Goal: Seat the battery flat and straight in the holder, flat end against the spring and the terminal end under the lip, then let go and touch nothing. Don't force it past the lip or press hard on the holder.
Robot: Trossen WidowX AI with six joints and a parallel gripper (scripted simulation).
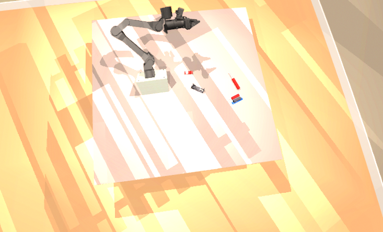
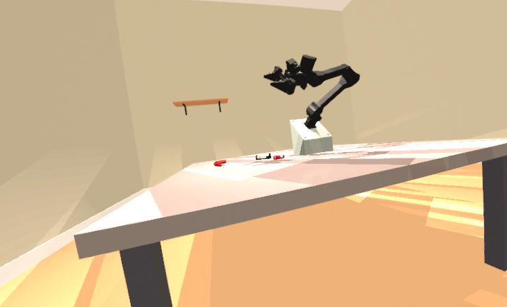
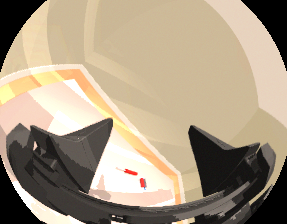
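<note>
Right now the battery is 80 mm behind my gripper tip, 150 mm to the right of it and 370 mm below it. The rest, counted from my gripper tip: red screwdriver: 240 mm ahead, 270 mm to the right, 370 mm below.
</note>
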